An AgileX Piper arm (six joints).
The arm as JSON. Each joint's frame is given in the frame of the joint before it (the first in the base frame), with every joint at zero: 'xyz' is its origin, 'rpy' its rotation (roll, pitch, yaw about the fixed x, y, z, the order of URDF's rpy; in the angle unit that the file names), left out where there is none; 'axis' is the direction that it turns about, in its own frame. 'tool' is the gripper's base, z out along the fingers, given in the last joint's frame.
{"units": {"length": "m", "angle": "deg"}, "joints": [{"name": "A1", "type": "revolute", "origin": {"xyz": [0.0, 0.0, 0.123], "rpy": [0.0, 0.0, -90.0]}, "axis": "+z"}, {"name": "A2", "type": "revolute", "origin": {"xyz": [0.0, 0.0, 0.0], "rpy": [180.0, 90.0, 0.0]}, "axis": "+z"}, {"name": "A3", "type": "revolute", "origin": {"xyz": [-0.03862, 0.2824, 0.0]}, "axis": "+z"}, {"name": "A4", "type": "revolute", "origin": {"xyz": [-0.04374, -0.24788, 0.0], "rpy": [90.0, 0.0, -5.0]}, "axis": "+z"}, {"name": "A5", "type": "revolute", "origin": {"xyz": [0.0, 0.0, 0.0], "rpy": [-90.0, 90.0, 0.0]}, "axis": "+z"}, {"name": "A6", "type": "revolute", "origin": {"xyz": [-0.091, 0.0, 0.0], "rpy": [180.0, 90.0, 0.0]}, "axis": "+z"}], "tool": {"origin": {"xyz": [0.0, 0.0, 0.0], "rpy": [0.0, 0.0, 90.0]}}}
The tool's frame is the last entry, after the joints.
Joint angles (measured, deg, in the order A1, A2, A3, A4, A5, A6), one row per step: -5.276 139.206 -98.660 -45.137 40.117 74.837; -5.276 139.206 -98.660 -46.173 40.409 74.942; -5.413 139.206 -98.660 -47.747 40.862 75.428; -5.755 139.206 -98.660 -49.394 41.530 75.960; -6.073 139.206 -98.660 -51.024 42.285 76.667; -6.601 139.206 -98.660 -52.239 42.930 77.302; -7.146 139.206 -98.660 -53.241 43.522 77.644; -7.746 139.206 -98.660 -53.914 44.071 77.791; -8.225 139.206 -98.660 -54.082 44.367 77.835; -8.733 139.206 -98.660 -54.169 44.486 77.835; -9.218 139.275 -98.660 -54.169 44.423 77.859; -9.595 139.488 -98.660 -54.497 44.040 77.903; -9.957 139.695 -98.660 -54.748 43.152 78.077
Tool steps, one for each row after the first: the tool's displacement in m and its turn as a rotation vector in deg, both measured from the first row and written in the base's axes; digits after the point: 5 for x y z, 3 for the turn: -0.00004 -0.00100 0.00059 -0.908 0.240 0.347; -0.00030 -0.00366 0.00153 -2.194 0.442 0.465; -0.00114 -0.00826 0.00256 -3.608 0.770 0.252; -0.00207 -0.01269 0.00364 -4.996 1.051 -0.143; -0.00341 -0.01847 0.00449 -6.033 1.260 -0.867; -0.00483 -0.02419 0.00524 -6.970 1.572 -1.468; -0.00650 -0.03007 0.00577 -7.680 1.943 -2.135; -0.00784 -0.03439 0.00592 -7.911 2.164 -2.735; -0.00906 -0.03874 0.00600 -8.019 2.285 -3.266; -0.01009 -0.04269 0.00540 -7.970 2.331 -3.725; -0.01043 -0.04574 0.00379 -8.044 2.303 -3.694; -0.01006 -0.04825 0.00212 -7.824 1.847 -3.480
